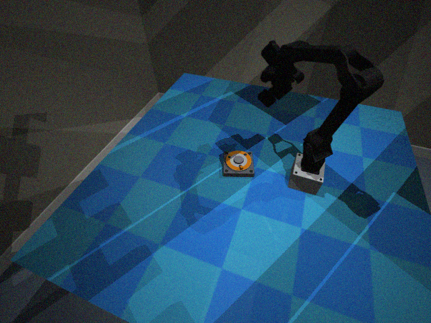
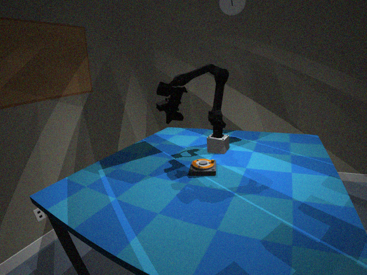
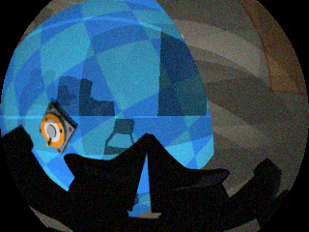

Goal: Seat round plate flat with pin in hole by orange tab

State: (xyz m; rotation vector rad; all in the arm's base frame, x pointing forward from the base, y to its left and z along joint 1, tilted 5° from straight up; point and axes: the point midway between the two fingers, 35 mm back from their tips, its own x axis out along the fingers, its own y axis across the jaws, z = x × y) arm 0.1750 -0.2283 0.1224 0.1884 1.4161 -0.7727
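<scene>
Now: gripper tip 9 cm short of the round plate, 26 cm to the right of it and 16 cm above it. Also, from my gripper tip: base 10 cm ahead, 24 cm to the left, 18 cm below.
</scene>
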